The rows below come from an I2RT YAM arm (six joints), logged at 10 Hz.
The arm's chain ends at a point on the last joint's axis. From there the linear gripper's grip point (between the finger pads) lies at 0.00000 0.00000 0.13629 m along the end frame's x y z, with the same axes.
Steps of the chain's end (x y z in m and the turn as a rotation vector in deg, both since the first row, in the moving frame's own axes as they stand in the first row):
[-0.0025 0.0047 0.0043 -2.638 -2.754 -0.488]
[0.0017 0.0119 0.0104 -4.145 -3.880 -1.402]
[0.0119 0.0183 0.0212 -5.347 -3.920 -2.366]
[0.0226 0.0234 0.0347 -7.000 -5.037 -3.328]
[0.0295 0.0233 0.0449 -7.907 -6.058 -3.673]
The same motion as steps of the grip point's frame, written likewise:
[-0.0090 0.0110 0.0040 -2.638 -2.754 -0.488]
[-0.0074 0.0219 0.0097 -4.145 -3.880 -1.402]
[0.0029 0.0312 0.0203 -5.347 -3.920 -2.366]
[0.0112 0.0403 0.0332 -7.000 -5.037 -3.328]
[0.0158 0.0425 0.0428 -7.907 -6.058 -3.673]

